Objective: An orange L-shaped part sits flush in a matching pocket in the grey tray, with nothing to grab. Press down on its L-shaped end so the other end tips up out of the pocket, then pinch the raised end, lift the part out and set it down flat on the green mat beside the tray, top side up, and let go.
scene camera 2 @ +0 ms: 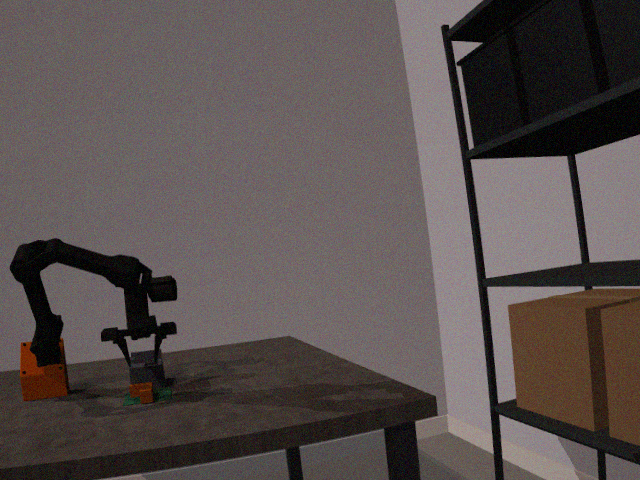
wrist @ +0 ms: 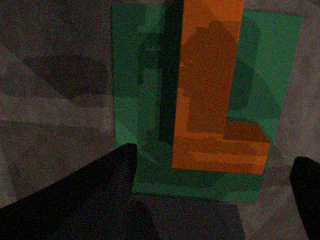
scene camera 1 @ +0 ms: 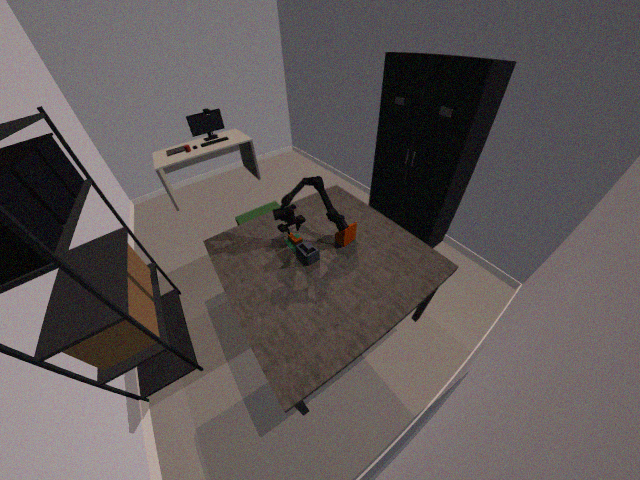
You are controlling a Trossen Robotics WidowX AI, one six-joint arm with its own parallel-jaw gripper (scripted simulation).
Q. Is my gripper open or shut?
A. Open.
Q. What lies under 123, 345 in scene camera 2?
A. My gripper.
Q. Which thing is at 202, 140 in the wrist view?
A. An orange L-shaped part.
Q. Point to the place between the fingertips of my gripper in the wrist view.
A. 215, 160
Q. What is my gripper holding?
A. Nothing.
